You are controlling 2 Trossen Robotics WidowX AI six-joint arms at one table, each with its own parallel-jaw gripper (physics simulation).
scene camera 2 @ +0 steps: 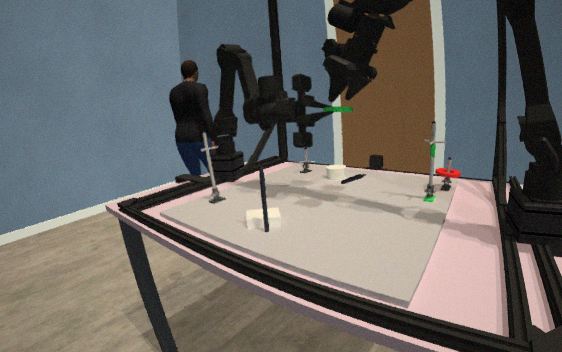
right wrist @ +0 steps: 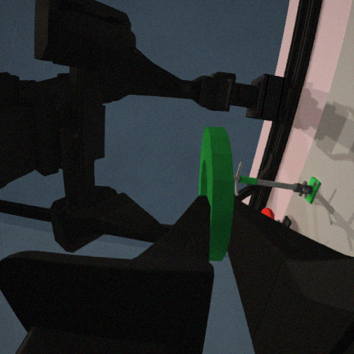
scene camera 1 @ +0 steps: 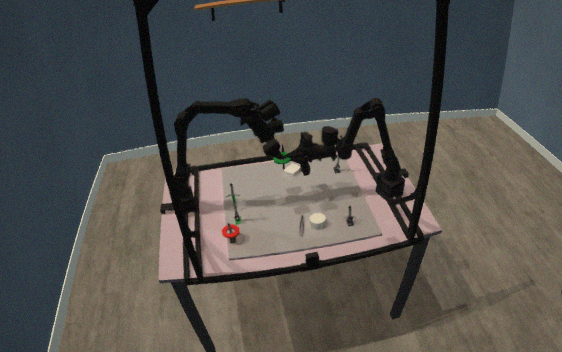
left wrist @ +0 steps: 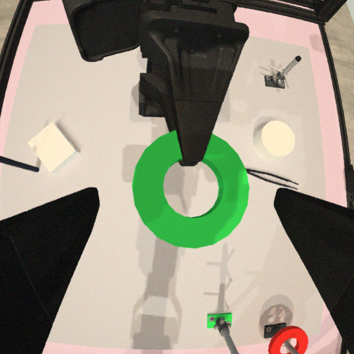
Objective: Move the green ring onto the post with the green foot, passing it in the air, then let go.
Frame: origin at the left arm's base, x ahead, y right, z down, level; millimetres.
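Seen in the pictures: left gripper, fingertip midpoint: (scene camera 2: pixel 339 100) (scene camera 1: pixel 279 153); right gripper, fingertip midpoint: (scene camera 2: pixel 332 109) (scene camera 1: pixel 285 157); left arm's base, origin of the base link: (scene camera 2: pixel 544 197) (scene camera 1: pixel 182 194); right arm's base, origin of the base link: (scene camera 2: pixel 225 154) (scene camera 1: pixel 391 177).
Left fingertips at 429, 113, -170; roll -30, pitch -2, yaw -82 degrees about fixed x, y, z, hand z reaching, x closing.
Note:
Offsets run from my left fingertips to a thing's top centre, as dx, dy, dz. "spot": to the spot under its first point.
The green ring {+6, +6, +14} (scene camera 1: pixel 281 161) (scene camera 2: pixel 342 109) (left wrist: pixel 150 200) (right wrist: pixel 220 200) is in the air, high above the mat. My right gripper (scene camera 2: pixel 327 110) (left wrist: pixel 190 163) is shut on one side of its band and holds it flat. My left gripper (scene camera 2: pixel 340 98) (left wrist: pixel 189 196) is open, pointing down just above the ring, and the ring shows between its spread fingers in the left wrist view. The post with the green foot {spot: -218, +61, +131} (scene camera 1: pixel 234 200) (scene camera 2: pixel 432 165) (right wrist: pixel 277 185) stands upright at the left of scene camera 1. Its green foot (left wrist: pixel 220 321) shows in the left wrist view.
A red ring {-268, +159, +194} (scene camera 1: pixel 224 232) (scene camera 2: pixel 447 175) sits on a short post beside the green-footed one. A white block {+116, -188, +226} (scene camera 1: pixel 292 169) (left wrist: pixel 52 147), a dark upright stick {+84, -227, +106} (scene camera 2: pixel 264 200), a white cylinder {+82, +200, +211} (scene camera 1: pixel 317 221) (left wrist: pixel 277 138), thin black tongs {+15, +186, +236} (scene camera 2: pixel 353 178) and a tall grey post {spot: +322, -116, +146} (scene camera 2: pixel 210 165) are around the mat.

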